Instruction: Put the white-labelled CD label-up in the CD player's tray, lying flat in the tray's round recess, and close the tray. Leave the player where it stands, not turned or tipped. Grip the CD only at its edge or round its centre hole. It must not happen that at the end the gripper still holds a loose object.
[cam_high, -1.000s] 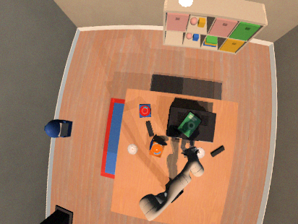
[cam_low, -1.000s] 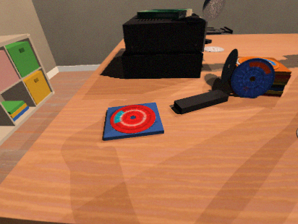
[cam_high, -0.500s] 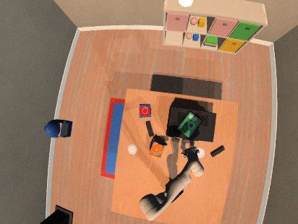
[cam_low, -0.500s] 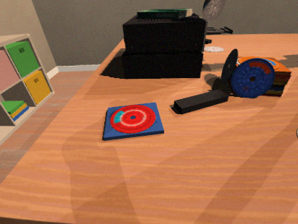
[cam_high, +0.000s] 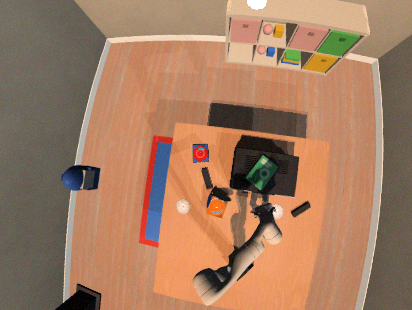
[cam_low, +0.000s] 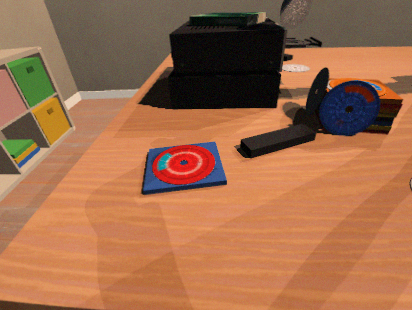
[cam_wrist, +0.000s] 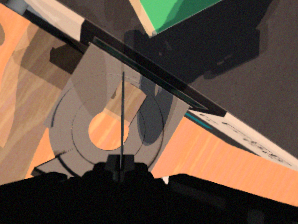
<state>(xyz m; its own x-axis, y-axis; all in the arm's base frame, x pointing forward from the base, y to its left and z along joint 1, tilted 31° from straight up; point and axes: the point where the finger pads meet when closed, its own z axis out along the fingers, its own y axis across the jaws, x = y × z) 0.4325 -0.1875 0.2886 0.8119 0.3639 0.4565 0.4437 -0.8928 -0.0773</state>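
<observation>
Now: hand 70 mm above the cd, 10 mm to the left of it and 10 mm short of it. From my hand the other things lie so: green book: 210 mm ahead, 90 mm below, 30 mm to the left.
</observation>
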